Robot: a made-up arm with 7 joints. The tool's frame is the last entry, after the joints.
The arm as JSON. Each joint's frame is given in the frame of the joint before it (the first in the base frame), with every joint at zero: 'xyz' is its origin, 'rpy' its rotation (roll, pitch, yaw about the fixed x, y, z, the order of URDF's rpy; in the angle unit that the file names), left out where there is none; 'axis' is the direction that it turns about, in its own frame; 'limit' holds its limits. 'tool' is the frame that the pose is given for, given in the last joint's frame.
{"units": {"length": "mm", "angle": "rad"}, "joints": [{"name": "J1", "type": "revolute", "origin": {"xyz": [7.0, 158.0, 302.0]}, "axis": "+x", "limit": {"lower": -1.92, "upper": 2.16}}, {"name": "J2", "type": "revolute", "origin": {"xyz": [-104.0, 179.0, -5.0]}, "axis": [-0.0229, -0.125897, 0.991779], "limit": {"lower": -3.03, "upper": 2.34}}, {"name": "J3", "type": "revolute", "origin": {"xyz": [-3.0, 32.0, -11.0]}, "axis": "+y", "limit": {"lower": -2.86, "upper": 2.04}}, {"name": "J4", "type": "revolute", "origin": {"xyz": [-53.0, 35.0, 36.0]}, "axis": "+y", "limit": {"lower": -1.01, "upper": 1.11}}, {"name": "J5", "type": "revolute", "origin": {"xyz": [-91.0, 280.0, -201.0]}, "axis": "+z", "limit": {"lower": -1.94, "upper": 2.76}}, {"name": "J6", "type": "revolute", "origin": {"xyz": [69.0, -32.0, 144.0]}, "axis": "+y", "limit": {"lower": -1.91, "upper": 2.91}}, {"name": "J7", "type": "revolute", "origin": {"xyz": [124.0, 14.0, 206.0]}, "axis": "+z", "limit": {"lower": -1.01, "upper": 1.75}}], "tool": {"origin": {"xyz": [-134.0, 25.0, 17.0]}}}
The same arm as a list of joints. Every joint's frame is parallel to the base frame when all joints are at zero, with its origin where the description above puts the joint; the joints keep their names.
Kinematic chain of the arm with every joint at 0, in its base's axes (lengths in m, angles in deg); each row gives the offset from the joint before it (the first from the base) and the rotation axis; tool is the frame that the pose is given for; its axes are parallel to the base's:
J1: xyz 0.0070 0.1580 0.3020 axis +x
J2: xyz -0.1040 0.1790 -0.0050 axis -0.0229 -0.125897 0.991779
J3: xyz -0.0030 0.0320 -0.0110 axis +y
J4: xyz -0.0530 0.0350 0.0360 axis +y
J5: xyz -0.0910 0.2800 -0.2010 axis +z
J6: xyz 0.0690 -0.0320 0.1440 axis +y
J7: xyz 0.1240 0.0140 0.2060 axis +z
tool: xyz -0.1340 0.0250 0.0170
Joint limits (deg, base to tool): -110.01..123.76 -173.61..134.07 -163.87..116.88 -57.87..63.60 -111.15..158.14 -109.43..166.73 -57.87..100.27

